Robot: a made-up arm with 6 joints. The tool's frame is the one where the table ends. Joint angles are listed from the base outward.
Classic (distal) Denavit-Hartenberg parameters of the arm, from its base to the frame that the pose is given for. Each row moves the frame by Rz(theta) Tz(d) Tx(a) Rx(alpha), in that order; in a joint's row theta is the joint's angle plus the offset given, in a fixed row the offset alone. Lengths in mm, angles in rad.
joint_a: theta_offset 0, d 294.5, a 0, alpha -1.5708
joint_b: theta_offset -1.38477, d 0, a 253.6, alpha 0
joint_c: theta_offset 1.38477, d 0, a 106.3, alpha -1.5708
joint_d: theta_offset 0, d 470, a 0, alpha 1.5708
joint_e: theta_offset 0, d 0, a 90.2, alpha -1.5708
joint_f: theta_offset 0, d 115.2, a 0, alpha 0
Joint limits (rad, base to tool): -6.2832..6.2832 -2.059..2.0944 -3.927..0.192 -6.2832..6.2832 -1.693..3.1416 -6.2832..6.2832
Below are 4 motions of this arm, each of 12 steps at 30 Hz.
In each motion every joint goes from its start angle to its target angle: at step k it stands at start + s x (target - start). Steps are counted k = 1, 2, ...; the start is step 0. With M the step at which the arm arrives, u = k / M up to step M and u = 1 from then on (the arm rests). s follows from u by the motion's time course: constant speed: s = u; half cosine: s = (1 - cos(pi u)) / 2; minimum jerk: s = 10 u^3 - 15 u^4 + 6 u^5.
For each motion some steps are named. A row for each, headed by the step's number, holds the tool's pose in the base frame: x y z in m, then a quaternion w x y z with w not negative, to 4 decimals.
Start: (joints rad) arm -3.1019 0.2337 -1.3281 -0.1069 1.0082 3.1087
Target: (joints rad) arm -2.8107 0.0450 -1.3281 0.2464 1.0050 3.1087
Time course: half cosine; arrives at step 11
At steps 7, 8, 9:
7: -0.6419 -0.1682 0.3879 0.0756 0.9860 0.1066 -0.1030
8: -0.6330 -0.1918 0.4032 0.0980 0.9823 0.1151 -0.1104
9: -0.6253 -0.2099 0.4151 0.1158 0.9790 0.1219 -0.1155

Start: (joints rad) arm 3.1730 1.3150 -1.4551 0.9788 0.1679 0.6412
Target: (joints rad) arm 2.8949 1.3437 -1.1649 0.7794 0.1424 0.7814
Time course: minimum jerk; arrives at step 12
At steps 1, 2, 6, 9, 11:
1: -0.4810 0.0434 -0.2607 0.0358 0.7085 0.7020 -0.0634
2: -0.4755 0.0474 -0.2630 0.0385 0.7112 0.6994 -0.0595
6: -0.3852 0.0969 -0.2920 0.0839 0.7484 0.6580 -0.0041
9: -0.3030 0.1204 -0.3078 0.1284 0.7740 0.6190 0.0363
11: -0.2823 0.1236 -0.3104 0.1402 0.7795 0.6089 0.0453

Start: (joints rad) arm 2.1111 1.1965 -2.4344 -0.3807 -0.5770 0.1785
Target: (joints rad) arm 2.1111 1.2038 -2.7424 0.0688 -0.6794 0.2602
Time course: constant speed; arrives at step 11
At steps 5, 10, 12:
5: -0.4316 0.6717 0.4815 0.7563 -0.2480 -0.4855 -0.3616
10: -0.3914 0.6603 0.5584 0.8228 -0.2866 -0.3624 -0.3310
12: -0.3826 0.6569 0.5723 0.8346 -0.2928 -0.3369 -0.3229

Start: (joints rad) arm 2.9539 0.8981 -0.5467 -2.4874 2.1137 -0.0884
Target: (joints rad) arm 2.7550 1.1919 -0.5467 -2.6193 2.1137 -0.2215
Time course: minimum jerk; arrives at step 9
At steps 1, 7, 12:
1: -0.2416 0.1363 -0.1220 0.4014 -0.5979 0.1359 0.6804
7: -0.1142 0.1236 -0.1825 0.4348 -0.7024 0.1094 0.5528
12: -0.1034 0.1203 -0.1862 0.4356 -0.7107 0.1081 0.5417

